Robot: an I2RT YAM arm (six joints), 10 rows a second.
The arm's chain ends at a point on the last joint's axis. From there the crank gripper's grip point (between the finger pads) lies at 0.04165 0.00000 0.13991 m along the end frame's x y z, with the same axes.
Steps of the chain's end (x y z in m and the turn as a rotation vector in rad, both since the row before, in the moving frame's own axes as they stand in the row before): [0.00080, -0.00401, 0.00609, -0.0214, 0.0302, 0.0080]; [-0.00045, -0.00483, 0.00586, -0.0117, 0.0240, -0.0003]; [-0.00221, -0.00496, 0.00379, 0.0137, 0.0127, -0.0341]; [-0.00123, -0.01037, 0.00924, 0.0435, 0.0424, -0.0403]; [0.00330, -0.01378, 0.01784, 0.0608, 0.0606, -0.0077]
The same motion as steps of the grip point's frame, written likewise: [0.00499, -0.00068, 0.00473, -0.0214, 0.0302, 0.0080]; [0.00290, -0.00321, 0.00481, -0.0117, 0.0240, -0.0003]; [-0.00049, -0.00832, 0.00323, 0.0137, 0.0127, -0.0341]; [0.00450, -0.01821, 0.00718, 0.0435, 0.0424, -0.0403]; [0.01166, -0.02255, 0.01479, 0.0608, 0.0606, -0.0077]
